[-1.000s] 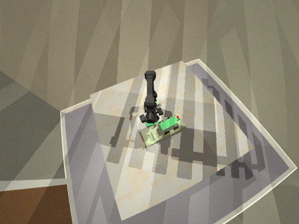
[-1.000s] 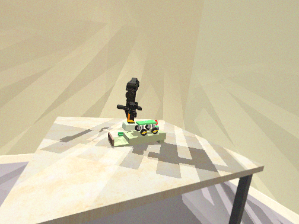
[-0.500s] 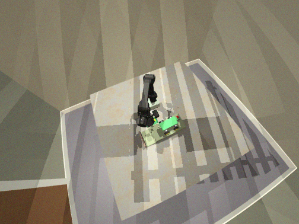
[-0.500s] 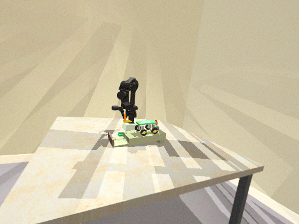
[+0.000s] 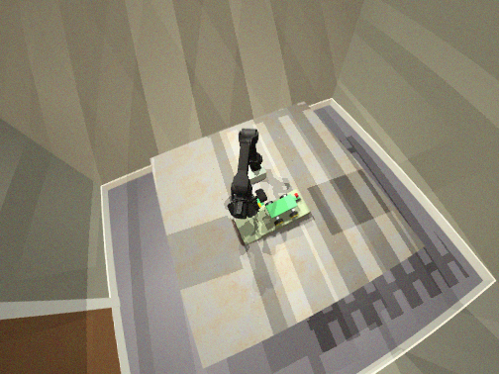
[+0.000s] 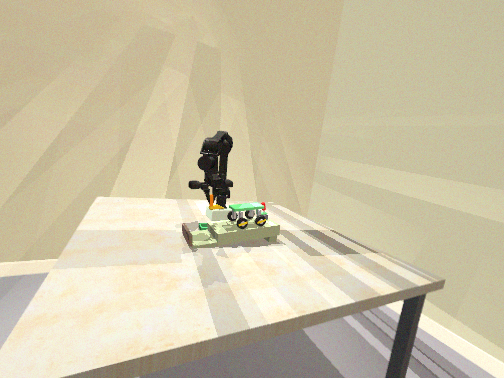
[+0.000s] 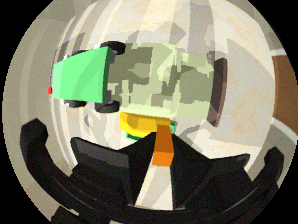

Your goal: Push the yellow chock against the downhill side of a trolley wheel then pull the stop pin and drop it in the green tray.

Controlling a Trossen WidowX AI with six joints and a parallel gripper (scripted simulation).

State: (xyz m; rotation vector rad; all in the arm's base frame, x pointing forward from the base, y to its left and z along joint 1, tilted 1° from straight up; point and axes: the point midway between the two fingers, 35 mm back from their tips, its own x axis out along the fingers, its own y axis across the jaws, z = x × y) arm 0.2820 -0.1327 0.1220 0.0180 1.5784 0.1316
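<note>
My gripper tip is 20 mm short of the red-headed stop pin, 260 mm to the right of it and 20 mm above it. Also, from my gripper tip: brown stop plate 70 mm ahead, 100 mm to the right, 120 mm below; yellow chock 20 mm to the left, 10 mm below; trolley 50 mm ahead, 160 mm to the left, 40 mm below.
</note>
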